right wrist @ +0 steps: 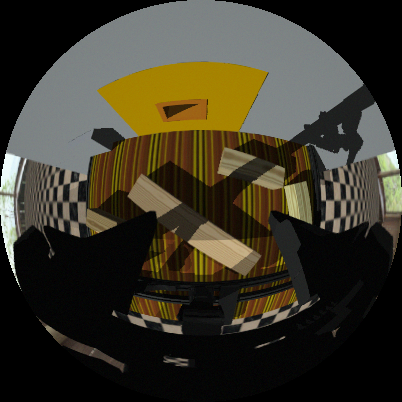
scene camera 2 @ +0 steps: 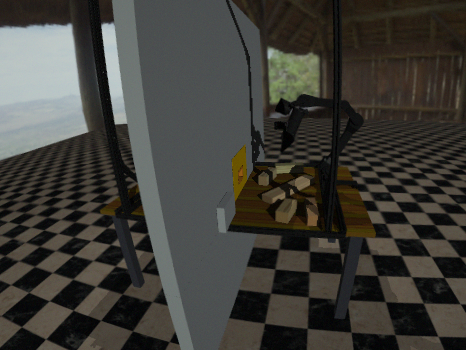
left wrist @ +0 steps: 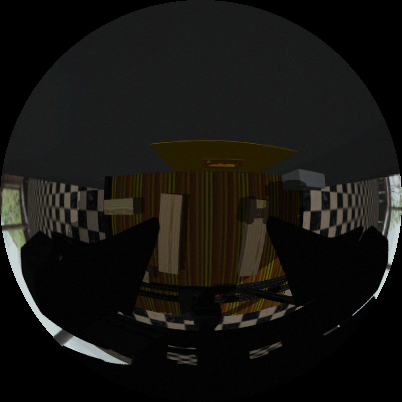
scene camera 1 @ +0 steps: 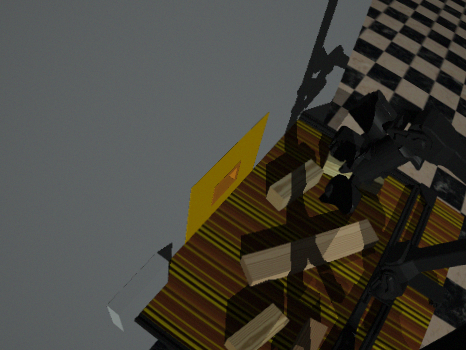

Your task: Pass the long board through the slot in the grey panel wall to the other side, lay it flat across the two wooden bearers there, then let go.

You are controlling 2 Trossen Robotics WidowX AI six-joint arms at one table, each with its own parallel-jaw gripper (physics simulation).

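Frame: origin at the left arm's base, x ahead, y left, z up, level; metres.
Where they show: left gripper, fingertip midpoint: (left wrist: 214,222); right gripper, fingertip midpoint: (right wrist: 214,216) (scene camera 2: 282,149); left arm's base, origin of the base link: (left wrist: 205,296); right arm's base, origin of the base link: (right wrist: 200,295) (scene camera 1: 383,289).
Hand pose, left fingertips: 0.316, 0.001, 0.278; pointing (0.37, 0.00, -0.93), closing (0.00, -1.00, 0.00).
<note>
Things, the pixels of their centre, and the offset from my left fingertips, as dx, dy, dz. "spot": a spot on its surface instead.
- long board, body centre: (right wrist: 194,227) (scene camera 1: 313,251) (scene camera 2: 290,188) +0.410, -0.015, -0.281
- slot, surface spot: (right wrist: 200,111) (scene camera 1: 235,174) (scene camera 2: 242,173) spot: +0.168, +0.001, -0.217
- wood block, body centre: (right wrist: 251,169) (scene camera 1: 295,184) (scene camera 2: 267,176) +0.281, +0.117, -0.273
- pale greenish block, body centre: (scene camera 1: 354,171) (right wrist: 299,213) (scene camera 2: 289,167) +0.388, +0.266, -0.274
- pale block, body centre: (left wrist: 120,206) +0.004, +0.284, -0.274
The long board (scene camera 1: 270,263) (scene camera 2: 274,194) (right wrist: 155,197) lies flat and slanted on the striped table. The slot (scene camera 1: 226,183) (scene camera 2: 240,173) (left wrist: 222,163) (right wrist: 200,111) has a yellow surround in the grey panel wall (scene camera 1: 100,100) (scene camera 2: 190,100) (left wrist: 200,75) (right wrist: 200,30). On the other side, in the left wrist view, two wooden bearers (left wrist: 171,232) (left wrist: 253,242) lie apart, roughly parallel. My left gripper (left wrist: 214,222) is open and empty above that table. My right gripper (scene camera 1: 340,168) (scene camera 2: 281,136) (right wrist: 214,216) is open and empty, raised above its table.
On the board's table lie a wood block (scene camera 1: 282,192) (scene camera 2: 263,178) (right wrist: 232,162), a pale greenish block (scene camera 1: 337,167) (scene camera 2: 286,169) (right wrist: 299,200) and two blocks (scene camera 1: 257,327) (scene camera 1: 311,336) near the picture's bottom. A grey block (scene camera 1: 142,282) (scene camera 2: 227,212) (left wrist: 302,179) sticks out from the wall. Another pale block (left wrist: 120,206) lies beside the bearers.
</note>
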